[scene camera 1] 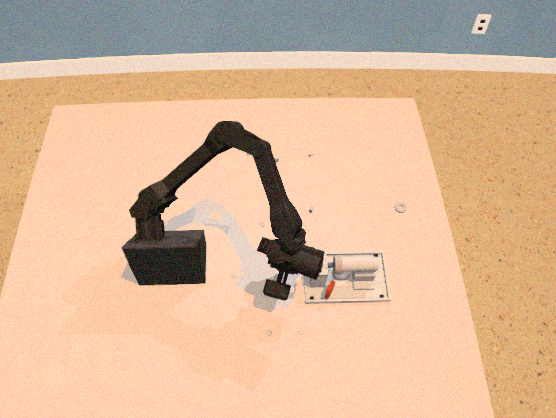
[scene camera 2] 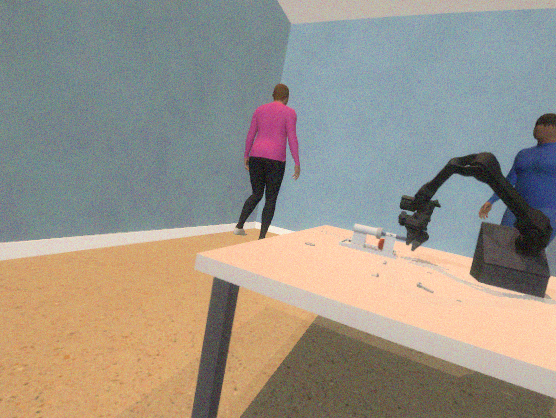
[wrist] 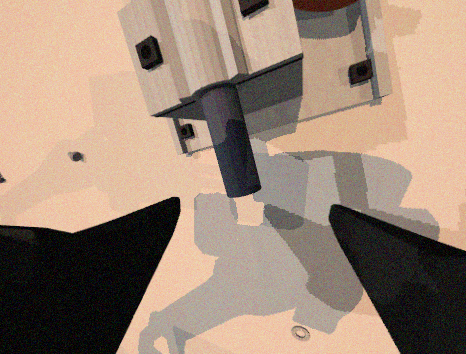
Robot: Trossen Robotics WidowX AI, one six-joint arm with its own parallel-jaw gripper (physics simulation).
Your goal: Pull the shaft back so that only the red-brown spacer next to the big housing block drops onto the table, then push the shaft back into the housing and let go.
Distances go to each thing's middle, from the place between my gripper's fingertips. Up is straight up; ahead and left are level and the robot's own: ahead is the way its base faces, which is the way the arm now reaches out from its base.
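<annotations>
I find the dark shaft [wrist: 221, 104] 30 mm above my hand, 10 mm to the right of it and 90 mm ahead of it.
</annotations>
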